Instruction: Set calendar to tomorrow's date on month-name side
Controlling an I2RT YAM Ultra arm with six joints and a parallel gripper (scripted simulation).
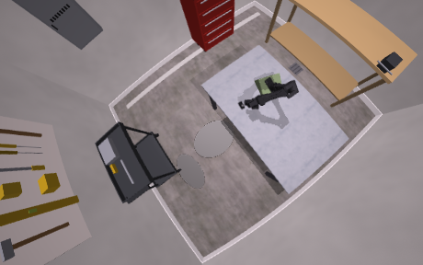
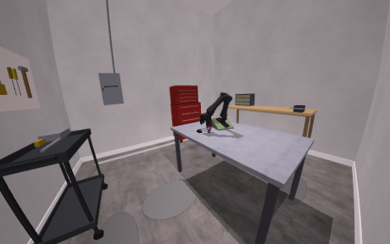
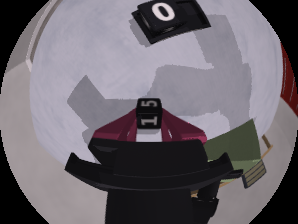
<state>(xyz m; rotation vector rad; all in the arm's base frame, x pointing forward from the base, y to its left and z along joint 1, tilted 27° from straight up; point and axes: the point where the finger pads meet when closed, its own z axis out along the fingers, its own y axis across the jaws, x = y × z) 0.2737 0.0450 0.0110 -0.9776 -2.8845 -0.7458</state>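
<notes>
Right now my hand is right at the black calendar cube.
</notes>
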